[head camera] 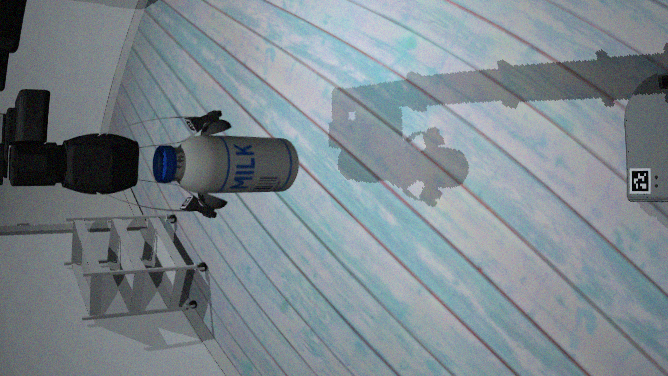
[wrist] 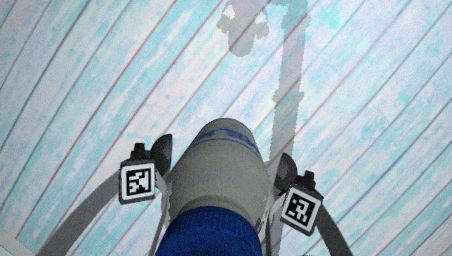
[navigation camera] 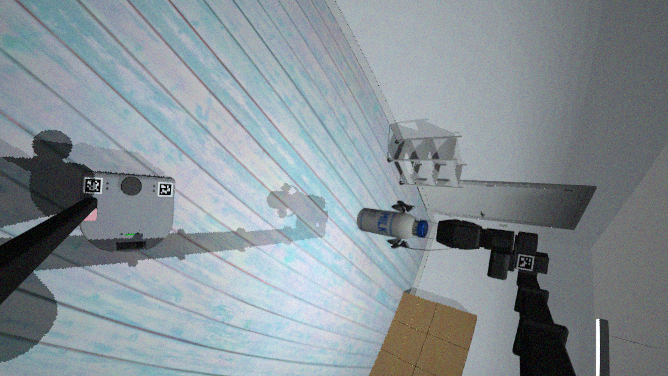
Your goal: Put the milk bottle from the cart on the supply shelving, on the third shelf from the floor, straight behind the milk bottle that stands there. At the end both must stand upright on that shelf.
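Pixels of known places: gripper, between the fingertips: (head camera: 226, 163) (navigation camera: 390, 223); robot's base, origin of its link: (navigation camera: 131, 185).
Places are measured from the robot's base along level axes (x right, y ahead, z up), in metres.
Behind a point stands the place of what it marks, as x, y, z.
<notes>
The milk bottle (head camera: 260, 165) @(0.500, -0.017, 0.941) (navigation camera: 375, 222) @(0.500, -0.018, 0.941) (wrist: 217, 175) @(0.558, -0.019, 1.030), grey-white with a blue cap and blue MILK lettering, is between the two fingers of my gripper (head camera: 207, 164) @(0.543, -0.021, 0.962) (navigation camera: 400, 224) @(0.543, -0.021, 0.962) (wrist: 223, 162) @(0.543, -0.021, 0.962). The gripper is shut on the bottle's upper body, with the cap toward the wrist and the base pointing away toward the floor. The bottle is held in the air, well above the floor. A small grey wheeled rack (head camera: 145, 270) @(2.213, 0.428, 0.404) (navigation camera: 450, 163) @(2.260, 0.402, 0.704), apparently the cart, stands by the wall; no bottle shows on it. The supply shelving and its standing milk bottle do not show in these views.
My base (head camera: 645, 125) @(0.109, -0.133, 0.160) (navigation camera: 155, 215) @(0.096, -0.113, 0.160) stands on the striped floor (head camera: 450, 240) @(0.807, 0.179, 0.001) (navigation camera: 210, 100) @(0.321, 0.480, 0.001) (wrist: 75, 75) @(0.601, 0.770, 0.000), where shadows of the arm and bottle fall. A brown tiled box-like block (navigation camera: 430, 340) @(2.859, -1.854, 0.607) stands near the wall. A grey door-like panel (navigation camera: 520, 205) @(3.407, 0.042, 1.404) is beyond the rack.
</notes>
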